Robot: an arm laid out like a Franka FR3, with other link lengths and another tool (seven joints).
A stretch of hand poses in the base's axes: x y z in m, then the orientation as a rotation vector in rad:
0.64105 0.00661 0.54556 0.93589 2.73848 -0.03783
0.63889 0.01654 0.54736 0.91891 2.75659 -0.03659
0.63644 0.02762 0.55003 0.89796 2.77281 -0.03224
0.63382 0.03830 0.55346 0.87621 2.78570 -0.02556
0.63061 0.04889 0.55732 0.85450 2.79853 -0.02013
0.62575 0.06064 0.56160 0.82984 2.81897 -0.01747
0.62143 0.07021 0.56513 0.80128 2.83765 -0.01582
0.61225 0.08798 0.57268 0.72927 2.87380 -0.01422
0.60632 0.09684 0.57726 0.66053 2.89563 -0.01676
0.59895 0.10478 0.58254 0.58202 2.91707 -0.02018
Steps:
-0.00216 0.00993 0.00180 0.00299 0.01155 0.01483
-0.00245 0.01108 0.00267 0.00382 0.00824 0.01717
-0.00262 0.01068 0.00343 0.00431 0.00468 0.01714
-0.00321 0.01059 0.00386 0.00355 0.00510 0.01695
-0.00486 0.01175 0.00428 0.00339 0.01215 0.02001
-0.00432 0.00957 0.00353 0.00182 0.01004 0.02200
-0.00918 0.01777 0.00755 0.00063 0.01695 0.05295
-0.00593 0.00886 0.00458 -0.00446 0.00662 0.04795
-0.00737 0.00794 0.00528 -0.00569 0.00624 0.05406

